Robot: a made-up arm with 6 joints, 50 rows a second.
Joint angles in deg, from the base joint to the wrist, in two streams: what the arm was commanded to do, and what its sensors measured. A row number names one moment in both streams.
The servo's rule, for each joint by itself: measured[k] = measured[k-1] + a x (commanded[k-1-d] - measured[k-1]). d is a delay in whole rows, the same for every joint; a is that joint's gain. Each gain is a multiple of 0.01, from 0.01 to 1. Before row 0 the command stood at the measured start. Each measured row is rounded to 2 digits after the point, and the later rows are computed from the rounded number. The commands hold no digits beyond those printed.
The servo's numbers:
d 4
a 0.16 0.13 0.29 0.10 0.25 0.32
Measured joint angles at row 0:
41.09 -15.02 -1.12 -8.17 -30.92 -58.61
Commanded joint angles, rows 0 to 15:
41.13 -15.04 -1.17 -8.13 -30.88 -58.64
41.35 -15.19 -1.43 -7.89 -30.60 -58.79
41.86 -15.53 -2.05 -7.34 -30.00 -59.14
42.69 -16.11 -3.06 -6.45 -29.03 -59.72
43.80 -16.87 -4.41 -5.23 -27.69 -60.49
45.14 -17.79 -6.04 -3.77 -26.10 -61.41
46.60 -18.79 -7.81 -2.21 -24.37 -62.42
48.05 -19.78 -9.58 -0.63 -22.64 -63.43
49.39 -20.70 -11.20 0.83 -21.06 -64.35
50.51 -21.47 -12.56 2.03 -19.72 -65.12
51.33 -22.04 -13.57 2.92 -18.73 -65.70
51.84 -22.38 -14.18 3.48 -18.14 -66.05
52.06 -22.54 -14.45 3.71 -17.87 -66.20
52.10 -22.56 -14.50 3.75 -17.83 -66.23
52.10 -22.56 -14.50 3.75 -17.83 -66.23
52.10 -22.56 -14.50 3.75 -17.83 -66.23
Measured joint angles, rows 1 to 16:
41.09 -15.02 -1.12 -8.17 -30.92 -58.61
41.09 -15.02 -1.12 -8.17 -30.92 -58.61
41.09 -15.02 -1.12 -8.17 -30.92 -58.61
41.09 -15.02 -1.12 -8.17 -30.92 -58.61
41.10 -15.02 -1.13 -8.17 -30.91 -58.62
41.14 -15.04 -1.22 -8.14 -30.83 -58.67
41.26 -15.10 -1.46 -8.06 -30.62 -58.82
41.49 -15.23 -1.92 -7.90 -30.22 -59.11
41.86 -15.44 -2.64 -7.63 -29.59 -59.55
42.38 -15.75 -3.63 -7.24 -28.72 -60.15
43.06 -16.15 -4.84 -6.74 -27.63 -60.88
43.86 -16.62 -6.21 -6.13 -26.38 -61.70
44.74 -17.15 -7.66 -5.43 -25.05 -62.55
45.66 -17.71 -9.08 -4.68 -23.72 -63.37
46.57 -18.27 -10.38 -3.92 -22.47 -64.12
47.41 -18.80 -11.48 -3.18 -21.39 -64.74

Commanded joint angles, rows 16 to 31:
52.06 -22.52 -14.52 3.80 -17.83 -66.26
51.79 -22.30 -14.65 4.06 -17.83 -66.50
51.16 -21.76 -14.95 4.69 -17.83 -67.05
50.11 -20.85 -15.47 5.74 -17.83 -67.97
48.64 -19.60 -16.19 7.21 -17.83 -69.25
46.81 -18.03 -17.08 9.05 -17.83 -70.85
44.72 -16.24 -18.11 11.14 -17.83 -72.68
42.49 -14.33 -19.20 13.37 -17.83 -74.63
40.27 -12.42 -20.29 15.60 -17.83 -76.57
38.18 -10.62 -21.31 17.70 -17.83 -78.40
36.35 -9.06 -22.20 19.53 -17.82 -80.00
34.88 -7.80 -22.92 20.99 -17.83 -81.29
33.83 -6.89 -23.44 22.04 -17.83 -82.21
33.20 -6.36 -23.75 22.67 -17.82 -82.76
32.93 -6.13 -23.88 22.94 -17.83 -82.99
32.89 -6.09 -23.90 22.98 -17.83 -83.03
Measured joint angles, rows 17 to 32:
48.15 -19.29 -12.34 -2.49 -20.51 -65.21
48.78 -19.72 -12.97 -1.87 -19.84 -65.54
49.31 -20.09 -13.41 -1.31 -19.34 -65.76
49.76 -20.41 -13.73 -0.80 -18.96 -65.91
50.13 -20.68 -13.96 -0.34 -18.68 -66.02
50.40 -20.89 -14.16 0.10 -18.47 -66.17
50.52 -21.00 -14.39 0.56 -18.31 -66.45
50.45 -20.98 -14.70 1.08 -18.19 -66.94
50.16 -20.80 -15.13 1.69 -18.10 -67.68
49.62 -20.44 -15.70 2.43 -18.03 -68.69
48.84 -19.89 -16.40 3.30 -17.98 -69.97
47.82 -19.17 -17.21 4.31 -17.94 -71.46
46.61 -18.29 -18.10 5.44 -17.91 -73.10
45.26 -17.29 -19.03 6.67 -17.89 -74.80
43.83 -16.22 -19.95 7.96 -17.87 -76.46
42.40 -15.13 -20.81 9.26 -17.86 -78.01

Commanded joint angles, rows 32 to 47:
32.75 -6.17 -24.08 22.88 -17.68 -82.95
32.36 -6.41 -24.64 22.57 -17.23 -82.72
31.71 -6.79 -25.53 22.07 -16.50 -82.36
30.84 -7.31 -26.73 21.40 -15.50 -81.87
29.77 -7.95 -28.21 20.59 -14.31 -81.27
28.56 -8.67 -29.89 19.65 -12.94 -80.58
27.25 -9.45 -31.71 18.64 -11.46 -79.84
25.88 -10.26 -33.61 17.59 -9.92 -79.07
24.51 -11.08 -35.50 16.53 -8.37 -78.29
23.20 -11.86 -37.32 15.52 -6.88 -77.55
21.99 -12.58 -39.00 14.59 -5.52 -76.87
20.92 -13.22 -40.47 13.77 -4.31 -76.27
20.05 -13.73 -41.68 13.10 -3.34 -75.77
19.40 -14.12 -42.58 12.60 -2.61 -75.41
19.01 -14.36 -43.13 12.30 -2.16 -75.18
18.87 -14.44 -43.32 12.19 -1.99 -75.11
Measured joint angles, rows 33 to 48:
41.03 -14.06 -21.57 10.54 -17.85 -79.35
39.78 -13.06 -22.20 11.75 -17.84 -80.44
38.68 -12.16 -22.69 12.87 -17.84 -81.26
37.75 -11.37 -23.04 13.88 -17.84 -81.83
36.95 -10.69 -23.34 14.78 -17.80 -82.19
36.22 -10.13 -23.72 15.56 -17.66 -82.36
35.50 -9.70 -24.24 16.21 -17.37 -82.36
34.75 -9.39 -24.96 16.73 -16.90 -82.20
33.95 -9.20 -25.90 17.12 -16.25 -81.90
33.09 -9.13 -27.06 17.37 -15.42 -81.48
32.16 -9.17 -28.41 17.50 -14.43 -80.96
31.16 -9.31 -29.92 17.51 -13.30 -80.36
30.10 -9.54 -31.54 17.41 -12.07 -79.70
29.00 -9.84 -33.22 17.22 -10.77 -79.01
27.88 -10.20 -34.90 16.96 -9.46 -78.33
26.77 -10.59 -36.52 16.64 -8.17 -77.67

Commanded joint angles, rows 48 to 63:
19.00 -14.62 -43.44 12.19 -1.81 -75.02
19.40 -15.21 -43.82 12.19 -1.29 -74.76
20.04 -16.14 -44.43 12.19 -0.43 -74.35
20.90 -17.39 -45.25 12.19 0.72 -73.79
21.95 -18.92 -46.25 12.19 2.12 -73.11
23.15 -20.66 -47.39 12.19 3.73 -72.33
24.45 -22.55 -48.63 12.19 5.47 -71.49
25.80 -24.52 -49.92 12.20 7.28 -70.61
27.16 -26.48 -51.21 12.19 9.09 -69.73
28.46 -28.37 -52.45 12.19 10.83 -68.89
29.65 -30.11 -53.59 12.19 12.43 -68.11
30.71 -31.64 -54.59 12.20 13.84 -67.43
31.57 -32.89 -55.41 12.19 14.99 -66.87
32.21 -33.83 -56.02 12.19 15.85 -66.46
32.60 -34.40 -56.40 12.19 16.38 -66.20
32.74 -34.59 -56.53 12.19 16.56 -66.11
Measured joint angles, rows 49 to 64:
25.69 -11.00 -38.02 16.29 -6.96 -77.06
24.68 -11.41 -39.34 15.92 -5.87 -76.53
23.77 -11.79 -40.44 15.56 -4.94 -76.10
22.99 -12.13 -41.28 15.22 -4.20 -75.78
22.35 -12.45 -41.91 14.92 -3.60 -75.54
21.88 -12.81 -42.46 14.65 -3.02 -75.29
21.59 -13.24 -43.03 14.40 -2.37 -74.99
21.48 -13.78 -43.67 14.18 -1.60 -74.61
21.56 -14.45 -44.42 13.98 -0.67 -74.13
21.81 -15.26 -45.28 13.80 0.43 -73.55
22.23 -16.21 -46.25 13.64 1.69 -72.89
22.80 -17.29 -47.31 13.50 3.09 -72.16
23.50 -18.48 -48.44 13.37 4.59 -71.38
24.29 -19.77 -49.60 13.25 6.15 -70.58
25.15 -21.11 -50.76 13.14 7.72 -69.79
26.04 -22.48 -51.87 13.05 9.25 -69.03

